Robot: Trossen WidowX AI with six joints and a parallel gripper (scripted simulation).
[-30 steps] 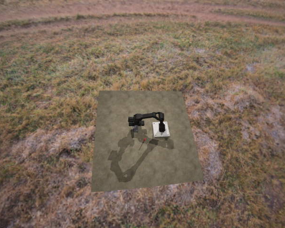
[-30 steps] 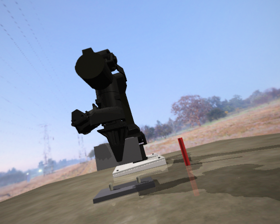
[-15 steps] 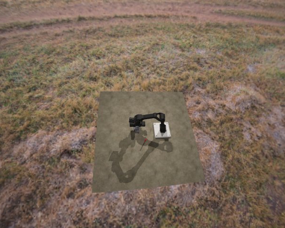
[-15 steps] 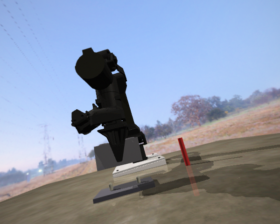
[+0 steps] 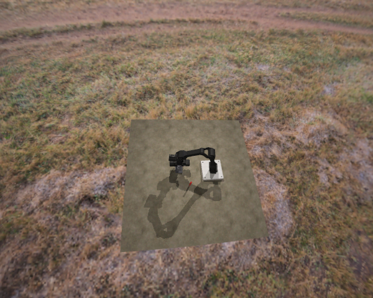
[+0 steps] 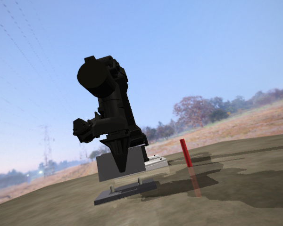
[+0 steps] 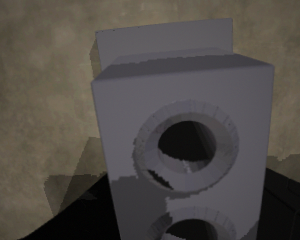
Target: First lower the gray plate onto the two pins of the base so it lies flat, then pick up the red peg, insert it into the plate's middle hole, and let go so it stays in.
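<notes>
Now: the gray plate 3 cm above my gripper tip. Round my gripper tip: dark gray base 3 cm below; then red peg 16 cm to the left, 12 cm behind.
</notes>
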